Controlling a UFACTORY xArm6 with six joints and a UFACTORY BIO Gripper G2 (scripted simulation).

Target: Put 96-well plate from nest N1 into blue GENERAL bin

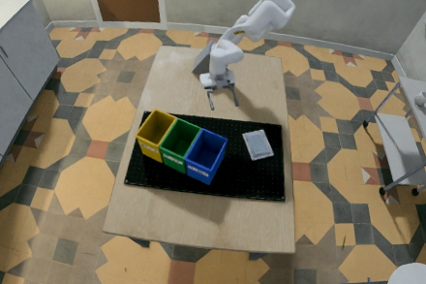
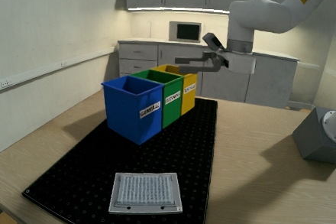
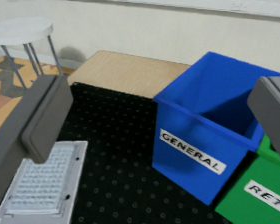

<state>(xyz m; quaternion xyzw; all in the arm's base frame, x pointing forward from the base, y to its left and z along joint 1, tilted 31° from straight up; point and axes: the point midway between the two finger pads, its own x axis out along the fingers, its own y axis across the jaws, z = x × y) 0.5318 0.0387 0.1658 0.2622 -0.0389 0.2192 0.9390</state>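
My gripper is now 26 cm above the clear 96-well plate, 21 cm to the right of it and 1 cm short of it. Round my hand: green bin (18 cm below, 16 cm to the right, 16 cm ahead); then grey plate nest N1 (27 cm below, 21 cm to the left, 1 cm ahead); then blue general bin (19 cm ahead, 18 cm below, 3 cm to the right).
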